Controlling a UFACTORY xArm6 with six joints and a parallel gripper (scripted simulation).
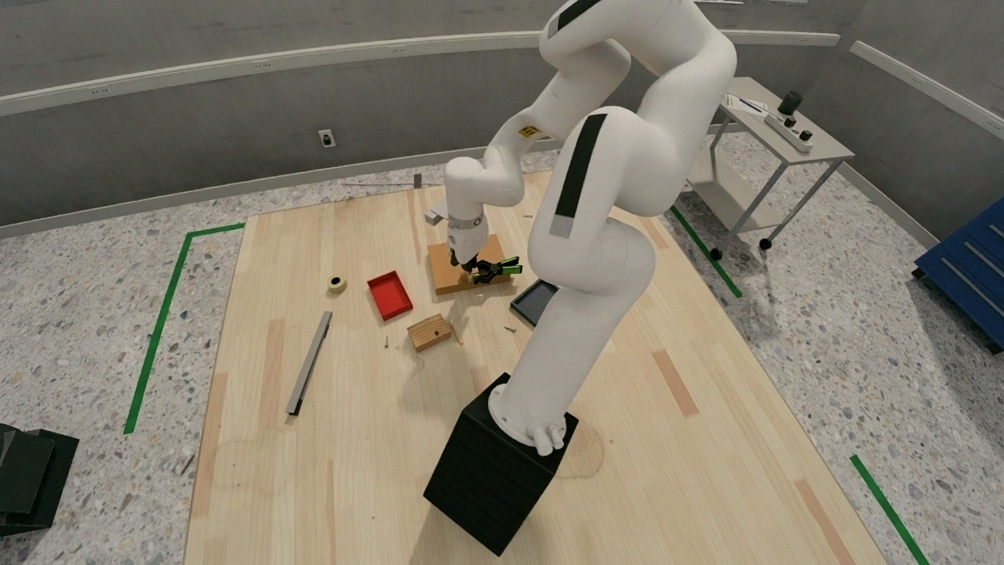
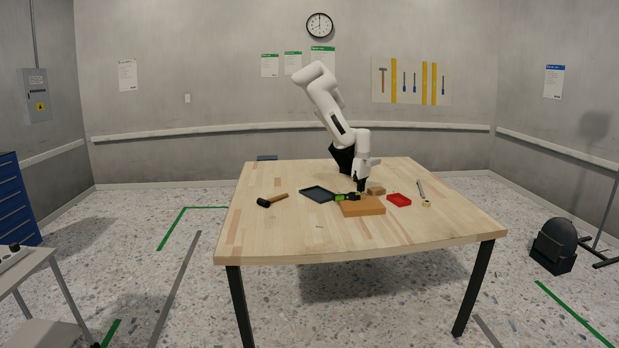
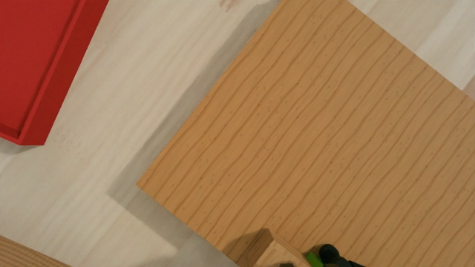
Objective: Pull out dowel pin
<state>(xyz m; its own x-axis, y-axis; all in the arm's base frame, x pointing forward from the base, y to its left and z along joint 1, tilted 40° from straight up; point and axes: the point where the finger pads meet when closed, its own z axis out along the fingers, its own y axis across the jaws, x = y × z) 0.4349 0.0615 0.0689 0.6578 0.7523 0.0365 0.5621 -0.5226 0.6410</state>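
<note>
Now: the dowel pin 20 mm below my hand. Round my hand: small wooden block (50 mm below); then red tray (210 mm to the left, 80 mm below); then thin dowel (140 mm behind, 90 mm below, 60 mm to the left).
</note>
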